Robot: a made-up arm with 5 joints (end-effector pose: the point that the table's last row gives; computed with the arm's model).
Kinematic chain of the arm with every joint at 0, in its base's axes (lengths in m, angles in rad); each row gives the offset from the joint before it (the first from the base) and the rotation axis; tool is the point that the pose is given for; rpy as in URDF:
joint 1: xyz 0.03 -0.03 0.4 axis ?
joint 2: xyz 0.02 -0.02 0 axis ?
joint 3: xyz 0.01 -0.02 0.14 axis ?
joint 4: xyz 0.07 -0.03 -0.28 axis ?
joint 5: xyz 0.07 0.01 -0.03 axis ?
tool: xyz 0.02 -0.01 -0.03 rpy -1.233 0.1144 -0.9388
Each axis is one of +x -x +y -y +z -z.
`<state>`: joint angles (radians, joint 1 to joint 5).
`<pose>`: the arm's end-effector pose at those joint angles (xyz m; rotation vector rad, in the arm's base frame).
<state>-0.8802 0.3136 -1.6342 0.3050 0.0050</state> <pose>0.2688 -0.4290 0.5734 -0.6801 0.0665 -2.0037</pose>
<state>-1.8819 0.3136 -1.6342 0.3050 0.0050</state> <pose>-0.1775 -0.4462 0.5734 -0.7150 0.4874 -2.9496</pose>
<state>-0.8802 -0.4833 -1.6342 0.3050 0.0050</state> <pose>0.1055 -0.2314 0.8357 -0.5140 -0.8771 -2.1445</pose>
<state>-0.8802 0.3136 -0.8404 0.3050 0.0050</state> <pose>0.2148 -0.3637 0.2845 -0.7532 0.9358 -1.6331</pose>
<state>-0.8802 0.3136 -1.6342 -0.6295 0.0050</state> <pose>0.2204 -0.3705 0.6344 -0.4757 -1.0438 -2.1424</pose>
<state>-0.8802 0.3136 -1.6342 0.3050 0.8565</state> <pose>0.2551 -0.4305 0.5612 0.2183 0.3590 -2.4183</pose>
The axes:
joint 1: +z
joint 2: +y
joint 3: +y
joint 4: +y
joint 5: -z

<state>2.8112 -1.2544 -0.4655 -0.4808 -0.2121</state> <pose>-0.0916 0.0810 0.6733 1.2792 -0.2282 1.0560</pose>
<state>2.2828 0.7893 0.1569 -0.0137 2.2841</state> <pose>0.1332 -0.0447 0.1956 -1.3852 -0.1460 -1.2870</pose>
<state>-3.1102 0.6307 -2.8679 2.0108 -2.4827</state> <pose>-0.3308 -0.0015 0.6903 -1.0390 1.1936 -1.2019</pose>
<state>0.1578 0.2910 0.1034 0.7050 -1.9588</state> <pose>0.0417 -0.0663 0.1547 -0.5370 0.3140 1.5654</pose>
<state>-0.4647 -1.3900 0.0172 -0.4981 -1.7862</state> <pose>0.1982 -0.1572 0.5384 -2.1122 -1.4992 -0.7752</pose>
